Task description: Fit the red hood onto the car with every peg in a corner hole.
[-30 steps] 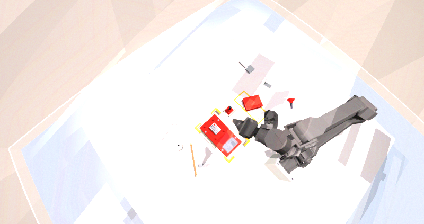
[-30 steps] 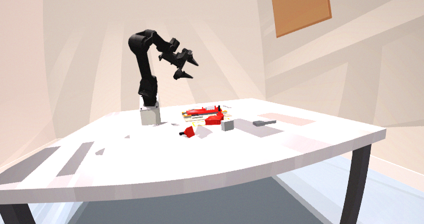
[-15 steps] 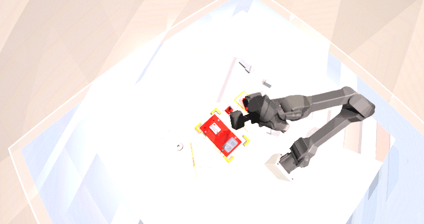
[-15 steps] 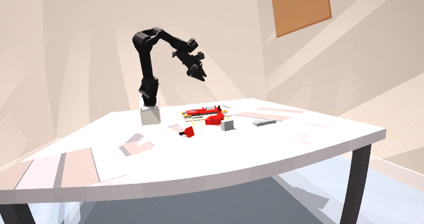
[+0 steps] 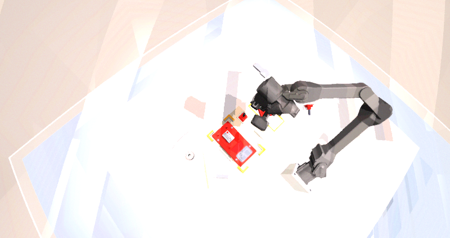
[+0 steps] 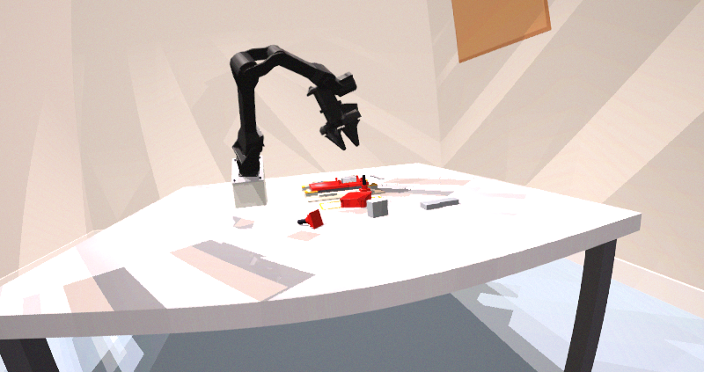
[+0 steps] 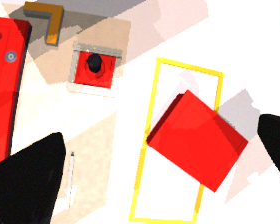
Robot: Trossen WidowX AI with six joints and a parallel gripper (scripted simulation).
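Now: the red hood 14 cm below my gripper tip and 9 cm to the right of it.
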